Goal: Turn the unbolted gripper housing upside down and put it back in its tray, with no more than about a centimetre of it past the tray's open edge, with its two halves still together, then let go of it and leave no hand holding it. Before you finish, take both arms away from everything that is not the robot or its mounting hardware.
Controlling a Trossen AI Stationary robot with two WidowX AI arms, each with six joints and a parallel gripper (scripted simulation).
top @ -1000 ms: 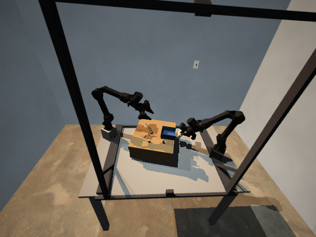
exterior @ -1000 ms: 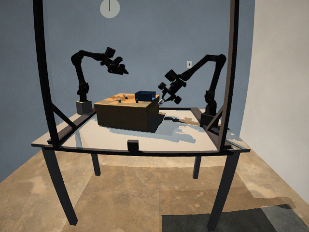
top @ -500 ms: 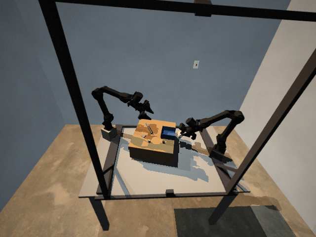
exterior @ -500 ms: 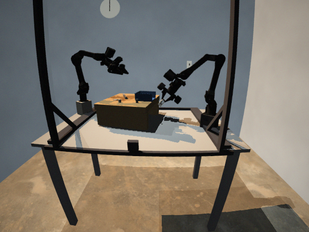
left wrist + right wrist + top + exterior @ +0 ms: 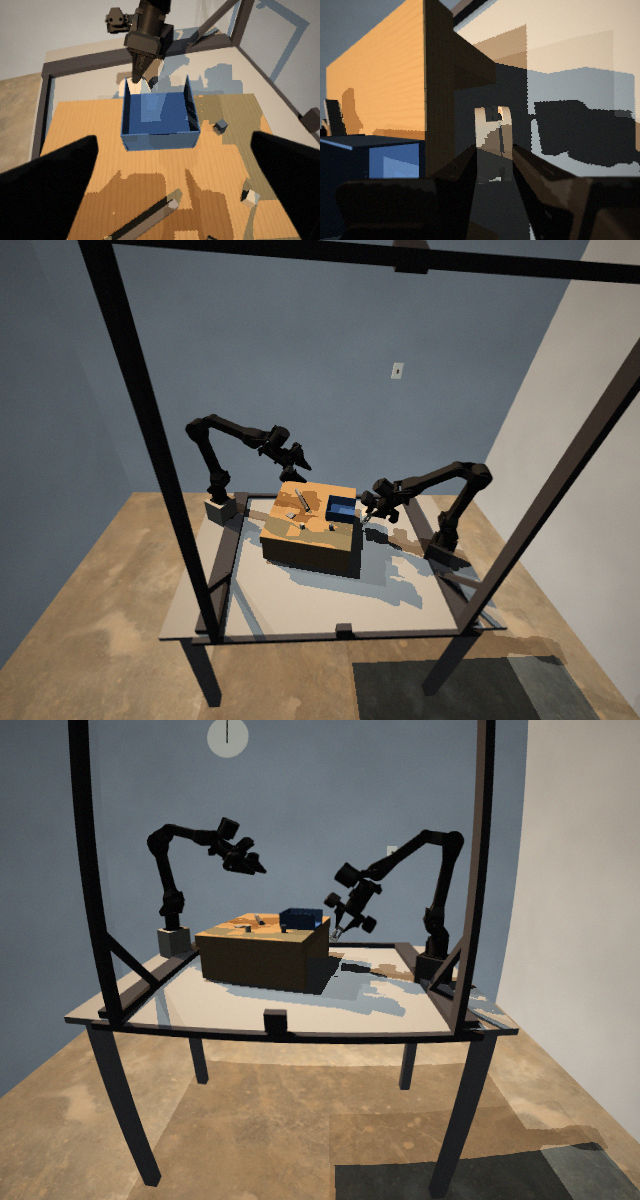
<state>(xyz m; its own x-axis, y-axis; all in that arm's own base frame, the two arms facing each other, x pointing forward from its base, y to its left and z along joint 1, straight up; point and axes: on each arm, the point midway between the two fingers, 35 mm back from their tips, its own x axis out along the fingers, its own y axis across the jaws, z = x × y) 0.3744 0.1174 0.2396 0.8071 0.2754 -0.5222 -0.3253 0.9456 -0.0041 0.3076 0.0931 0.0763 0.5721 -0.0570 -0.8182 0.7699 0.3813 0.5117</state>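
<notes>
Now: the white gripper housing 1 cm ahead of my right hand, 3 cm to the left of it and 4 cm below it. From my right hand the other things lie so: grey rod: 32 cm to the left; wooden block: 5 cm behind, 26 cm to the left, 7 cm below; gripper housing half: 1 cm ahead, 2 cm to the left, 5 cm below.
</notes>
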